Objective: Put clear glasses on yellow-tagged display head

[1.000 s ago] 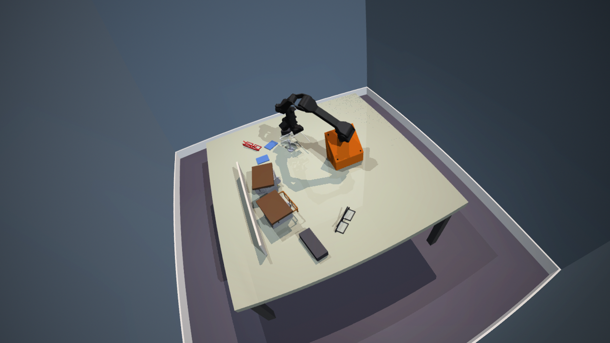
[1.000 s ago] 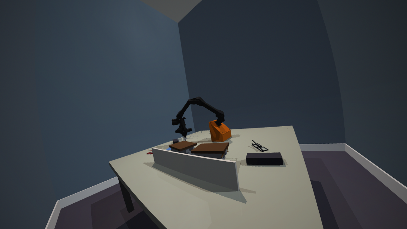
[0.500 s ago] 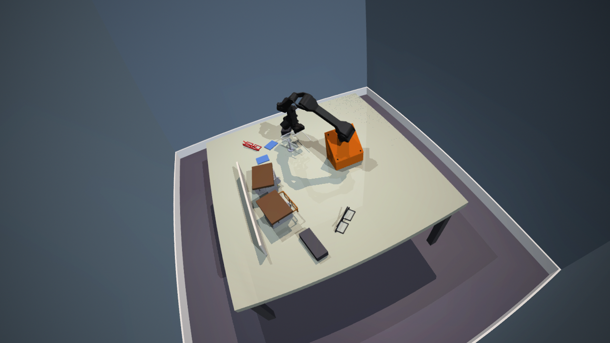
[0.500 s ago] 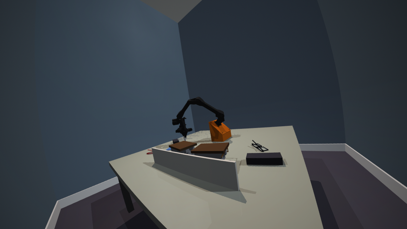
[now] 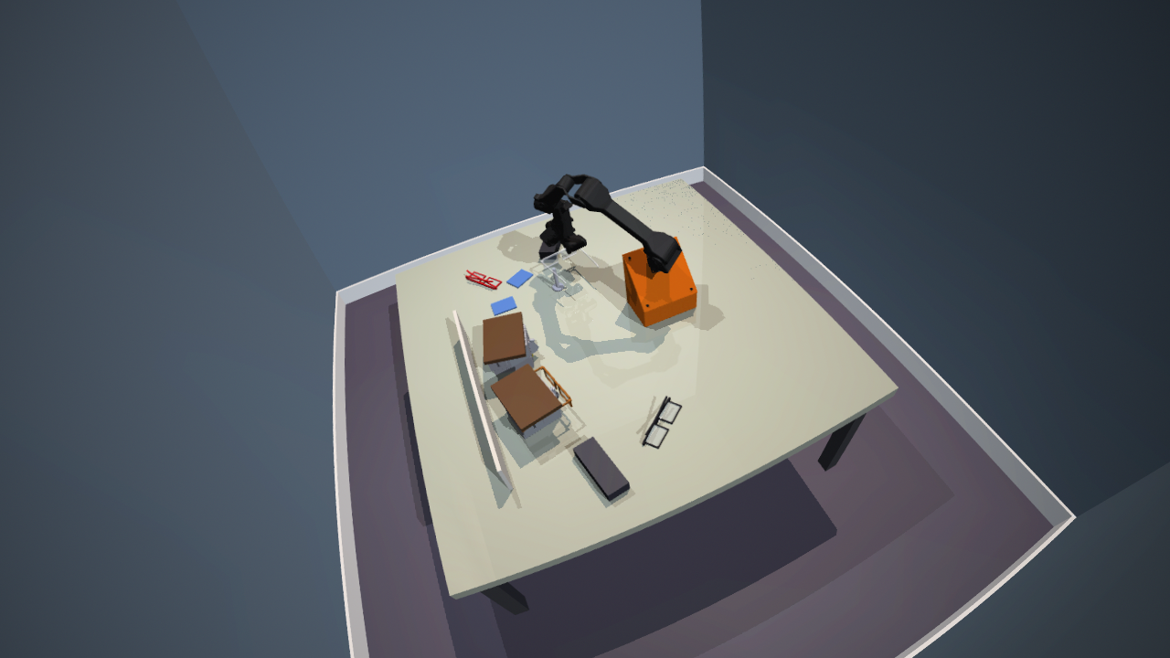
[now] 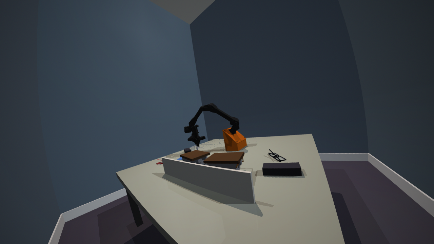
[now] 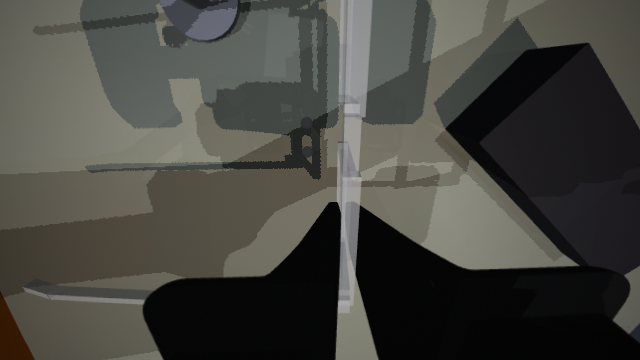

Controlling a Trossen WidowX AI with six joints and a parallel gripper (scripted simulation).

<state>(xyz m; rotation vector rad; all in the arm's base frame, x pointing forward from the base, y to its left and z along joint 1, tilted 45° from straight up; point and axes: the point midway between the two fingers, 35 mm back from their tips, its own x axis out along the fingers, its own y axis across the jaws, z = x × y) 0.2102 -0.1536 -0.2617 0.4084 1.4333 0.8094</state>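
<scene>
Now: gripper tip 80 mm short of the grey peg stand, 90 mm to the right of it and 30 mm above it. Also, from my gripper tip: white panel (410 mm ahead, 460 mm to the left).
</scene>
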